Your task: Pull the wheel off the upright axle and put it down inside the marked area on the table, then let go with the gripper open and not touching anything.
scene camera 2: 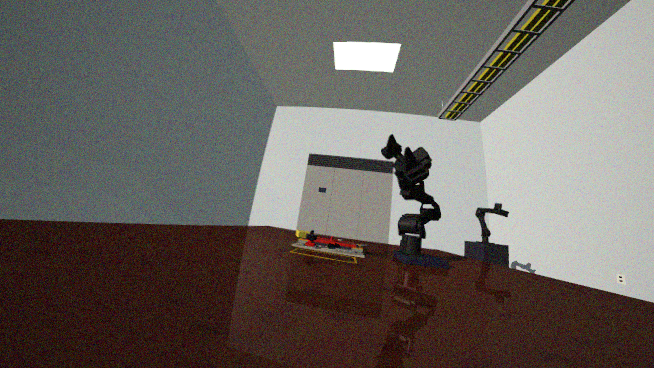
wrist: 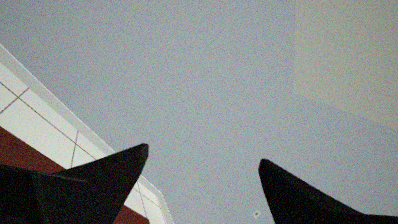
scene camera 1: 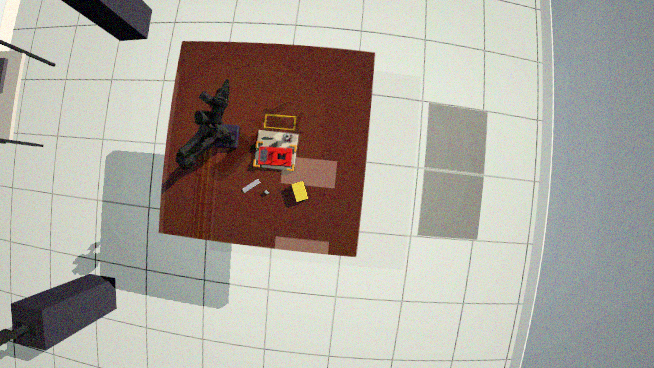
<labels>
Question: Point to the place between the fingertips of my gripper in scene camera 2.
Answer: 398, 140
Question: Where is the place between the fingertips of my gripper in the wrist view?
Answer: At 203, 157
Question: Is my gripper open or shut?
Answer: Open.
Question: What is my gripper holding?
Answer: Nothing.
</labels>
